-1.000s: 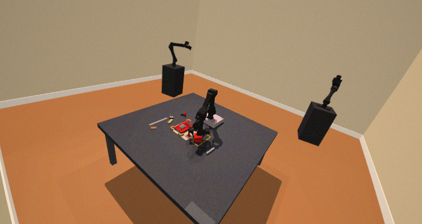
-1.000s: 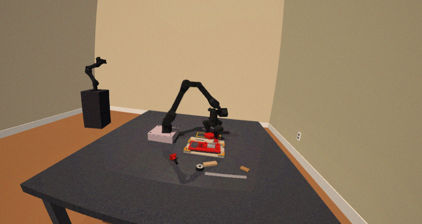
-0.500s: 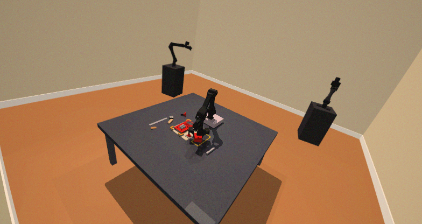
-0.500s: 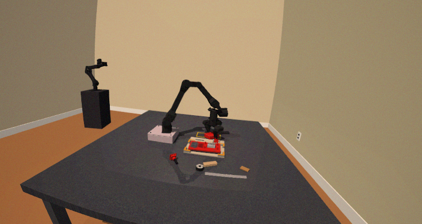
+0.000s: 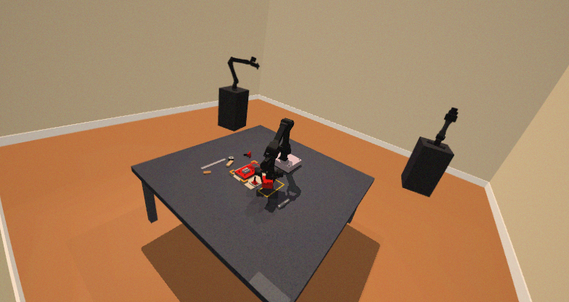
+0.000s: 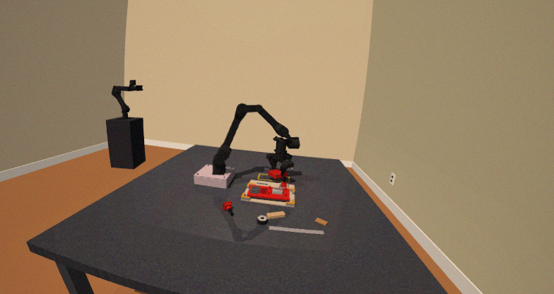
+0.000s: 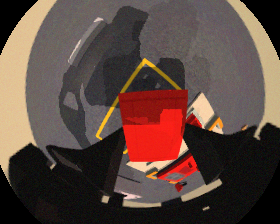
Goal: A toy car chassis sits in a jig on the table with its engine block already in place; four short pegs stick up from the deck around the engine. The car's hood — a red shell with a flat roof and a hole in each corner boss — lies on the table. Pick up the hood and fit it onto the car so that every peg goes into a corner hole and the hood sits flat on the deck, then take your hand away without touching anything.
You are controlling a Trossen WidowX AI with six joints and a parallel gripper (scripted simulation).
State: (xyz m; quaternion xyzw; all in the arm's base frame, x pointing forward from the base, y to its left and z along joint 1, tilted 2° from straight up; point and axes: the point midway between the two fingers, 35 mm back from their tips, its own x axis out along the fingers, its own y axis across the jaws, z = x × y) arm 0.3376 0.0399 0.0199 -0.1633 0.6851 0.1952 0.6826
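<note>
The grey engine block is 3 cm behind my gripper tip, 19 cm to the right of it and 2 cm below it. The rest, counted from my gripper tip: red hood: 1 cm above; dark ring: 13 cm behind, 39 cm to the right, 3 cm below.
</note>
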